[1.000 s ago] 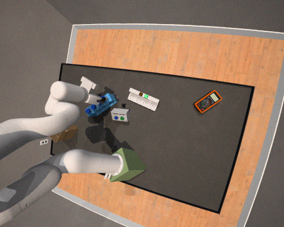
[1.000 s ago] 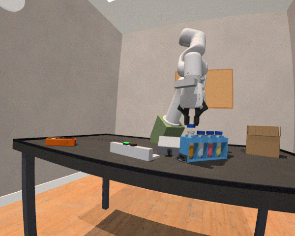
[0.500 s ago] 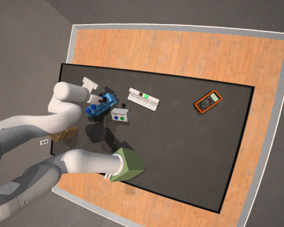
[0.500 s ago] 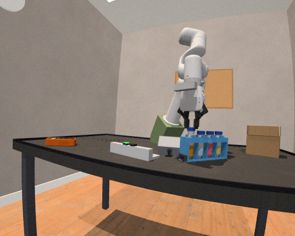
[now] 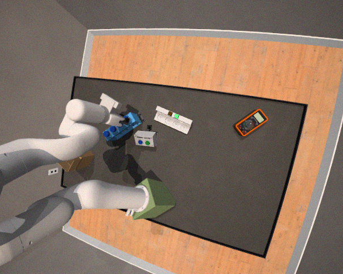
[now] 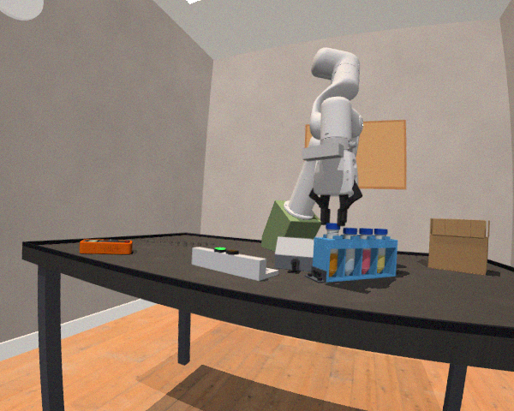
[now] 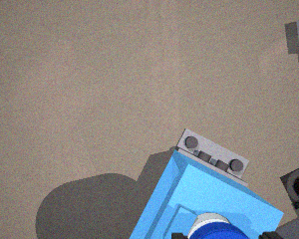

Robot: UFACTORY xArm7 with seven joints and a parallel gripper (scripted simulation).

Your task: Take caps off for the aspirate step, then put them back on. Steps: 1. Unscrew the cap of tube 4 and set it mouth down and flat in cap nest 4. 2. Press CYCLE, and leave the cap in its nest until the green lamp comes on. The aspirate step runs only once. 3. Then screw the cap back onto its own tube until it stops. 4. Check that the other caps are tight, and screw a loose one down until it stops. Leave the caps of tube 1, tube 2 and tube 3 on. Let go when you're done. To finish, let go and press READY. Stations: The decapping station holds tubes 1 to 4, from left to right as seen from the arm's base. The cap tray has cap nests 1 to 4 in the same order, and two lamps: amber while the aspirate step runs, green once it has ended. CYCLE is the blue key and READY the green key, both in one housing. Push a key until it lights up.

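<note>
My hand is 30 mm above the tube neck. From my hand the other things lie so: blue cycle key 110 mm behind, 100 mm to the right, 80 mm below; blue cap 20 mm below; key housing 80 mm behind, 110 mm to the right, 90 mm below.
</note>
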